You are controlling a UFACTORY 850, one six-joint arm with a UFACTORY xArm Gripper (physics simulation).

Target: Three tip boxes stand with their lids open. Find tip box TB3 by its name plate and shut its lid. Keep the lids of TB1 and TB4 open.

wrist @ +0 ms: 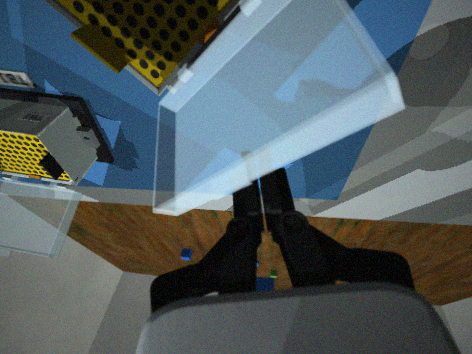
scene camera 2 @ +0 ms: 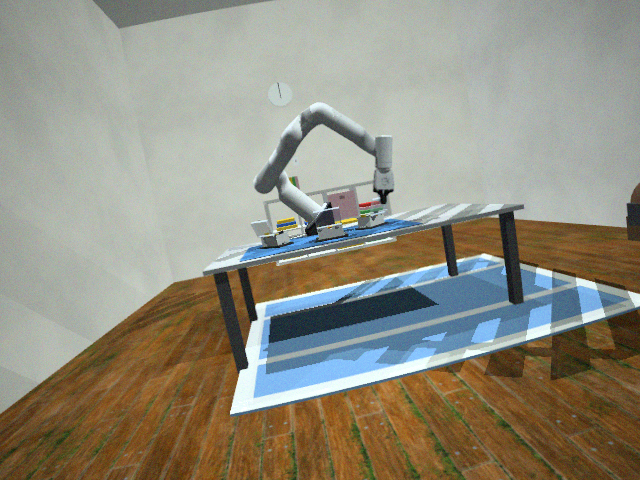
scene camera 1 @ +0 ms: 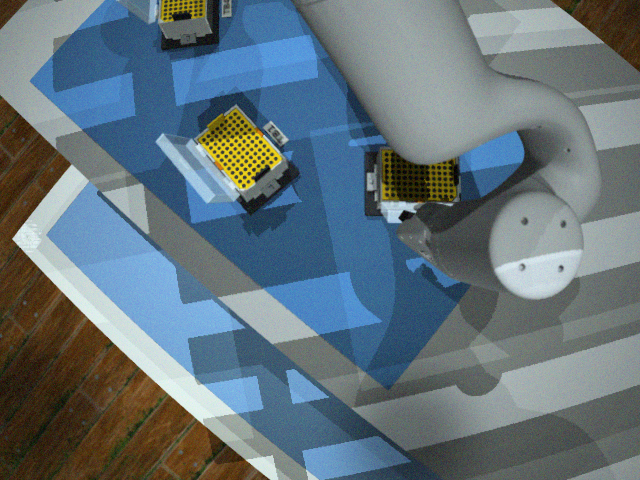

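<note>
The right-hand tip box [scene camera 1: 418,186] [scene camera 2: 371,220] [wrist: 150,30] has a yellow rack inside; its name plate is hidden. Its clear lid [scene camera 1: 393,213] [wrist: 300,141] stands open, folded out from the box. My gripper [scene camera 1: 406,216] [scene camera 2: 383,200] [wrist: 256,164] is shut and empty; its fingertips show through the lid's rim in the wrist view, on the side away from the rack. Whether they touch it I cannot tell. TB1 [scene camera 1: 242,149] [scene camera 2: 330,230] [wrist: 65,142] has its lid [scene camera 1: 196,167] [wrist: 35,215] open. The third box [scene camera 1: 187,28] [scene camera 2: 275,238] has an open lid [scene camera 2: 260,227]; its plate is cut off.
The boxes stand on a blue mat [scene camera 1: 315,299] on the striped table [scene camera 1: 584,377] [scene camera 2: 211,267]. The arm [scene camera 1: 408,67] [scene camera 2: 292,135] hangs over part of the right-hand box in scene camera 1. A shelf rack and a pink panel [scene camera 2: 341,205] stand behind the boxes.
</note>
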